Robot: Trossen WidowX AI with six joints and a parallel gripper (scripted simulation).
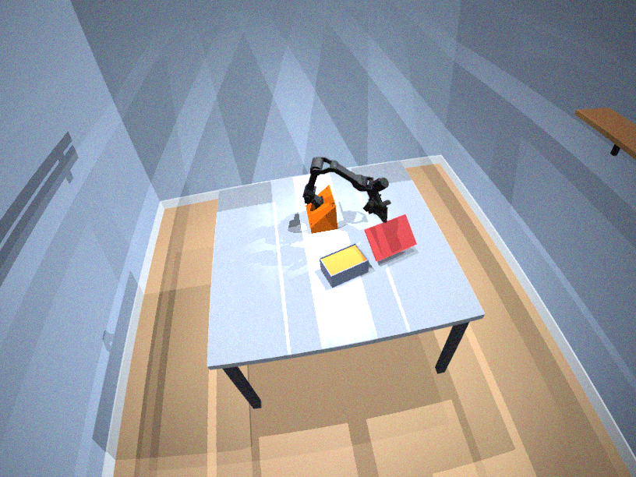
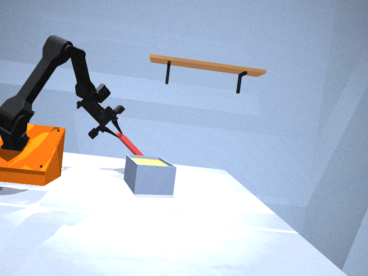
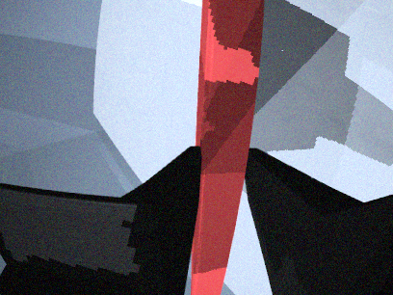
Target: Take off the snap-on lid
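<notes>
The lid is 60 mm ahead of my gripper tip, 20 mm to the left of it and 50 mm below it. Round my gripper tip: grey-blue storage box 150 mm ahead, 250 mm to the right, 100 mm below.
</notes>
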